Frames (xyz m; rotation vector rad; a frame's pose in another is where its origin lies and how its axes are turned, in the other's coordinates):
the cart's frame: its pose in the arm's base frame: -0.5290 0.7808 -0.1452 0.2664 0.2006 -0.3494
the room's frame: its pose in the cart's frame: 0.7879 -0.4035 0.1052 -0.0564 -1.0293 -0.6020
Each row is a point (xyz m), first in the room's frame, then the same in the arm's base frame.
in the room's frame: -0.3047 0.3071 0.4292
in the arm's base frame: -0.0102 0.6981 -0.0883
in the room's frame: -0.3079 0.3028 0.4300
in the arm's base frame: -0.0150 0.6985 -0.0908
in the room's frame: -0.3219 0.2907 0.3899
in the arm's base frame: -0.0075 0.6873 -0.1329
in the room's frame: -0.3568 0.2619 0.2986
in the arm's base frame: 0.0077 0.6635 -0.2308
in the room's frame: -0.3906 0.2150 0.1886
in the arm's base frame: 0.0187 0.6221 -0.3474
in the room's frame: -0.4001 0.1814 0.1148
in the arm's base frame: 0.0284 0.5832 -0.4186
